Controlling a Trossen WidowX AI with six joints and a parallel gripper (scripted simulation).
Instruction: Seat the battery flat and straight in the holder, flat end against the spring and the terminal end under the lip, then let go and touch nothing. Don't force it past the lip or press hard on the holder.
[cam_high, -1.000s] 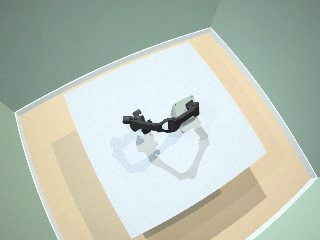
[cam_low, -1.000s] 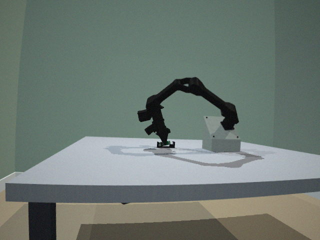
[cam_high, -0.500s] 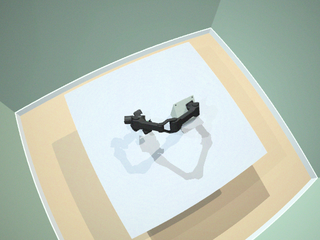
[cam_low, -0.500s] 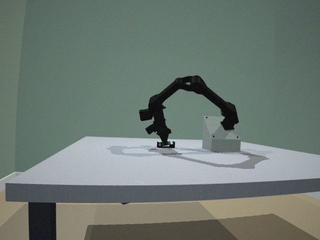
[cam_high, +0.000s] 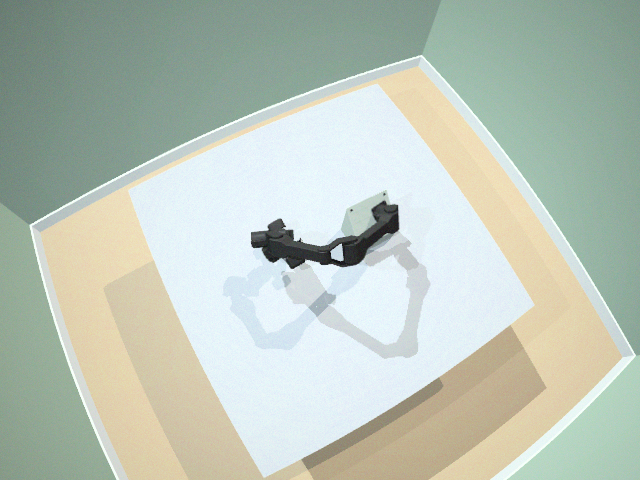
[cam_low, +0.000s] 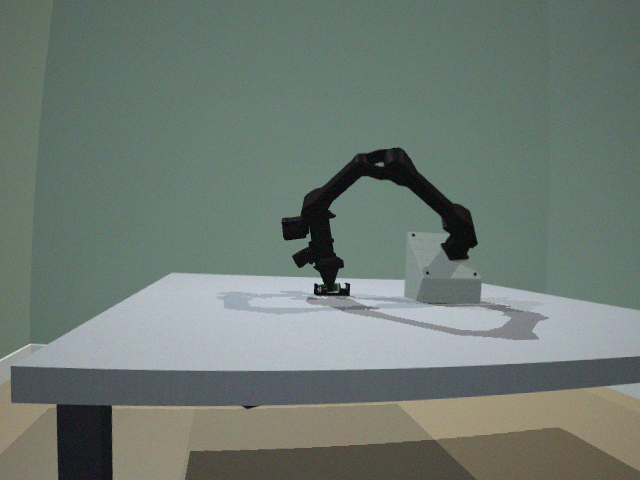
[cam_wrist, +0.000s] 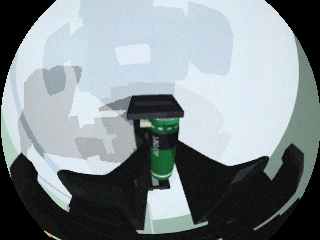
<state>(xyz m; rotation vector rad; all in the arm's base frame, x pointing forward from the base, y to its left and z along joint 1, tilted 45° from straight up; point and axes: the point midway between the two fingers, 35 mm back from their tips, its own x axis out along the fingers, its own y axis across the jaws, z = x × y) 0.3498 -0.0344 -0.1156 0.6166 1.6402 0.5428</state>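
Right now my gripper tip is 1 cm below the battery.
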